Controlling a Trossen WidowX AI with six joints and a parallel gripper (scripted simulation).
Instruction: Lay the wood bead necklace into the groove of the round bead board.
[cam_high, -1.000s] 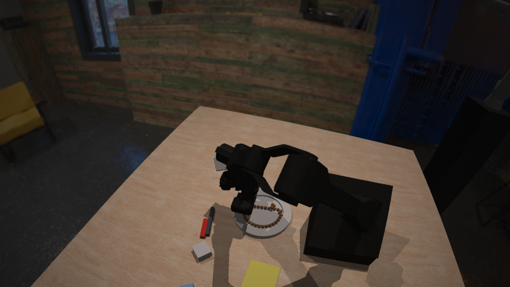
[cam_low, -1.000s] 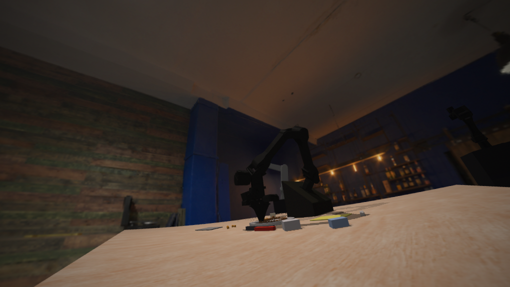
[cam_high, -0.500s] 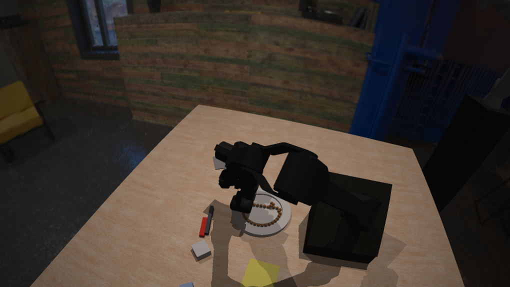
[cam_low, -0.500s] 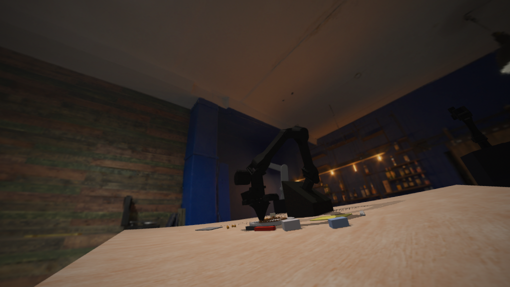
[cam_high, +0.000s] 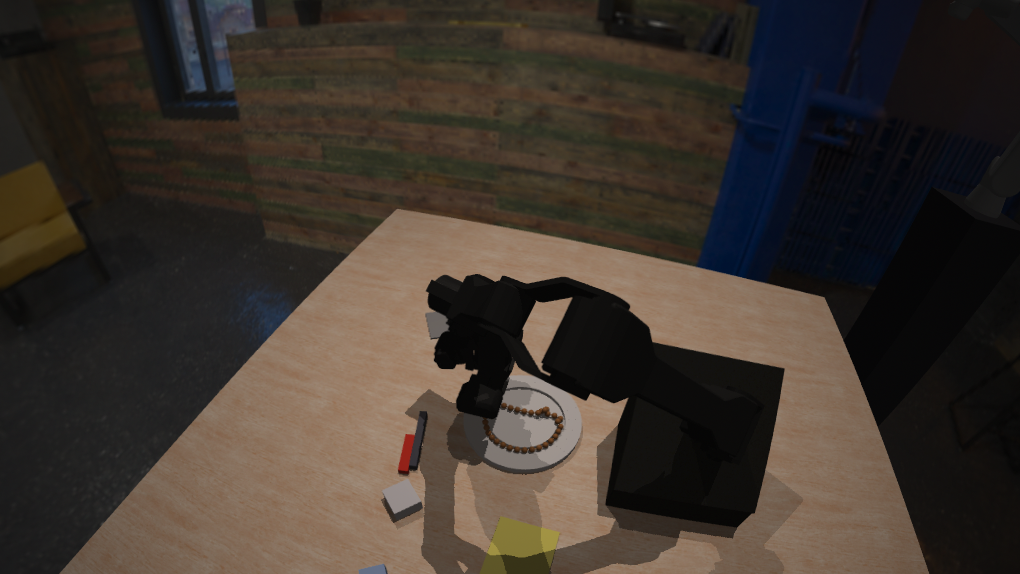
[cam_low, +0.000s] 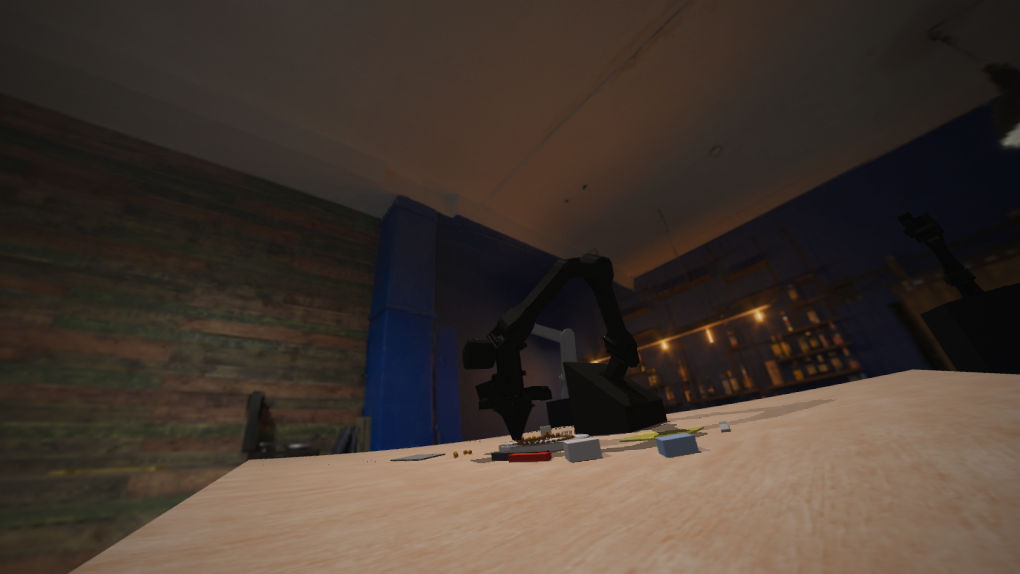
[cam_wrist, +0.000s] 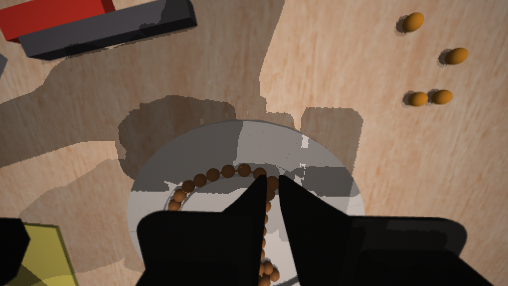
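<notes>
Right now my gripper tip is 60 mm past the round white bead board, 20 mm to the right of it and 10 mm above it. The rest, counted from my gripper tip: grey tile: 190 mm to the right, 130 mm ahead, 20 mm below; then dark bar: 120 mm to the left, 100 mm ahead, 20 mm below; then pale cube: 200 mm behind, 90 mm to the right.
</notes>
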